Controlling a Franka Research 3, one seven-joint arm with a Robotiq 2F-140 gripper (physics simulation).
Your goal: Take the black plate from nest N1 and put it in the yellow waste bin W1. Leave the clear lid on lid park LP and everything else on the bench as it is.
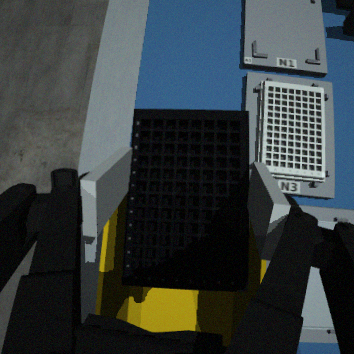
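Observation:
The black plate (187,200), a dark grid of wells, is held level between the two grey fingertips. My gripper (189,174) is shut on it, one finger at each long side. The yellow waste bin W1 (172,307) is below the plate, and its yellow walls show to the left, to the right and under the plate's near edge. The plate hides much of the bin, so its height over the bin is hard to tell. Nest N1 (282,32) at the top right shows a bare grey surface with corner brackets. The clear lid and lid park LP cannot be made out.
A white plate (295,130) sits in nest N3 (327,187), to the right of the held plate and close to the right finger. The blue bench top (192,55) has a grey border strip (112,90) on the left, with grey floor (45,90) beyond it. A dark object shows at the top right corner.

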